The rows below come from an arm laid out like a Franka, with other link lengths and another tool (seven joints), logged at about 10 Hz.
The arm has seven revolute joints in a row. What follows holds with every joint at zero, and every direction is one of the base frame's.
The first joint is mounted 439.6 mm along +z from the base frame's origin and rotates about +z.
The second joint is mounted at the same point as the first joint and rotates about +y.
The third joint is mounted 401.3 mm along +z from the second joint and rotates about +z.
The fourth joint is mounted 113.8 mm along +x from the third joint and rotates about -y.
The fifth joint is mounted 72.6 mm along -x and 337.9 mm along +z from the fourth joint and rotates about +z.
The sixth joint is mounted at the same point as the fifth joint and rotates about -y.
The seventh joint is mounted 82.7 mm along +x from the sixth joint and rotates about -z.
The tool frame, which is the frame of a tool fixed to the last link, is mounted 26 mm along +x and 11 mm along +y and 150 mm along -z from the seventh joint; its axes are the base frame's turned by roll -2.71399, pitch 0 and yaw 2.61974 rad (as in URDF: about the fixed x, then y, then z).
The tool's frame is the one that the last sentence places.
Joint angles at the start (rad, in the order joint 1, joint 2, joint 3, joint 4, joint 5, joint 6, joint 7): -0.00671, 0.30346, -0.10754, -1.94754, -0.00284, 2.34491, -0.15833
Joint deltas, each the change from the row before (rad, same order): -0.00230, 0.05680, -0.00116, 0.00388, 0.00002, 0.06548, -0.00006; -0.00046, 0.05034, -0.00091, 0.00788, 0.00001, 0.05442, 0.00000; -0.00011, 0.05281, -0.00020, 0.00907, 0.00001, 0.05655, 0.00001; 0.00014, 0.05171, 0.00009, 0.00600, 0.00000, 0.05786, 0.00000; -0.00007, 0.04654, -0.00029, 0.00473, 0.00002, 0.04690, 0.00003; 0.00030, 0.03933, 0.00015, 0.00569, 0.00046, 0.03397, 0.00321; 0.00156, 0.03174, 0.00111, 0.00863, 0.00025, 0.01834, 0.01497; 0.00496, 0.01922, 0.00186, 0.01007, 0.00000, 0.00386, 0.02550
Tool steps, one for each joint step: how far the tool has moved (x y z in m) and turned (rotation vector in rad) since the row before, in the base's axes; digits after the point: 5 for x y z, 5 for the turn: 0.01230, -0.00300, -0.02797, -0.00742, -0.01210, -0.00077; 0.01055, -0.00154, -0.02387, -0.00662, -0.01154, 0.00135; 0.01003, -0.00082, -0.02529, -0.00659, -0.01236, 0.00284; 0.00791, -0.00034, -0.02606, -0.00612, -0.01171, 0.00361; 0.00499, -0.00056, -0.02466, -0.00494, -0.00474, 0.00262; 0.00329, 0.00000, -0.02108, -0.00275, -0.00035, -0.00067; 0.00265, 0.00127, -0.01673, 0.00058, 0.00376, -0.01079; 0.00269, 0.00395, -0.00928, 0.00345, 0.00339, -0.01783
